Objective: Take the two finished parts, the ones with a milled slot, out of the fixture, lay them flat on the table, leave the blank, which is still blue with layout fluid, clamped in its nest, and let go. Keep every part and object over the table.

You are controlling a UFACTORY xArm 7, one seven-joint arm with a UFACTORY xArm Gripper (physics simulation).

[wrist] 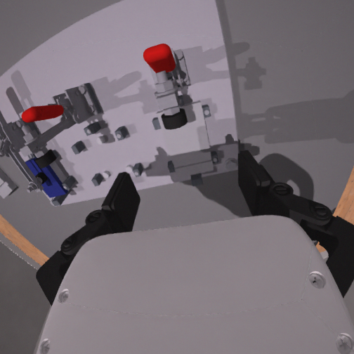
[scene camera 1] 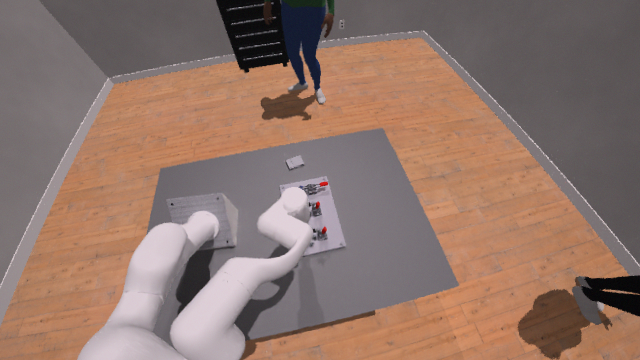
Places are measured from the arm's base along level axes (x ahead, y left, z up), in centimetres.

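Where they show: arm's base, link origin: [scene camera 1: 204, 225].
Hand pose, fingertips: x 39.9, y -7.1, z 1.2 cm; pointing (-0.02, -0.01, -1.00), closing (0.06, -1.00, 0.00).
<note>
Each offset is from my fingertips to the centre of the thing. "spot": to the spot under its first point. Level surfaces: height alone.
One finished part {dx -2.2, dy +40.3, dz -10.0 cm} [scene camera 1: 295, 162] [wrist: 6, 187] lies flat on the table {dz -10.8 cm} [scene camera 1: 380, 210] [wrist: 295, 35], off the fixture plate {dx +3.3, dy +11.0, dz -10.0 cm} [scene camera 1: 332, 220] [wrist: 120, 40]. The blue blank [wrist: 46, 181] sits in the leftmost nest in the wrist view, with a black clamp pad over it. The middle nest is empty. A light grey part [wrist: 187, 137] sits in the right nest; the black pad [wrist: 174, 119] of a clamp with a red handle {spot: dx +8.5, dy -0.1, dz -1.0 cm} [scene camera 1: 324, 230] [wrist: 159, 57] is over it, and contact is unclear. My gripper [wrist: 184, 176] is open and empty, its fingers on the near side of that nest. The arm hides it in scene camera 1.
The middle clamp's red handle {spot: dx +6.9, dy +11.0, dz -1.5 cm} [scene camera 1: 317, 205] [wrist: 42, 113] and the far clamp's red handle {spot: dx +11.1, dy +22.4, dz -4.7 cm} [scene camera 1: 324, 184] stand up from the plate. A grey mounting block [scene camera 1: 227, 215] is left of the plate. Two people stand on the floor beyond the table edges.
</note>
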